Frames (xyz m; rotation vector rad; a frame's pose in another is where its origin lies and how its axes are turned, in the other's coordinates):
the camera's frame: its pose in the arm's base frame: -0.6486 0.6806 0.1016 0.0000 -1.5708 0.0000
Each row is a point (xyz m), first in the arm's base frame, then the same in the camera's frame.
Working: the arm's base frame: its pose in the camera's frame: -0.1016 -0.6806 -0.6486 0.0000 1.5708 0.0000

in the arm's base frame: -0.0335 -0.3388 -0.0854
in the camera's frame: -0.1870 -1.0194 -0.6151
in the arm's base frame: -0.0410 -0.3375 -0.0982
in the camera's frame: -0.1998 -1.0181 -0.6076
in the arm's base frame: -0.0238 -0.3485 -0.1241
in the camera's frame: -0.2257 -1.0291 -0.6248
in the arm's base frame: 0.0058 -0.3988 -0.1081
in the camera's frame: -0.2097 -1.0794 -0.6544
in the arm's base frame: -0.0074 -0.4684 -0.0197
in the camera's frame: -0.1213 -1.1490 -0.6412
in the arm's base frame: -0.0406 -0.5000 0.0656
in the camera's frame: -0.0360 -1.1806 -0.6080
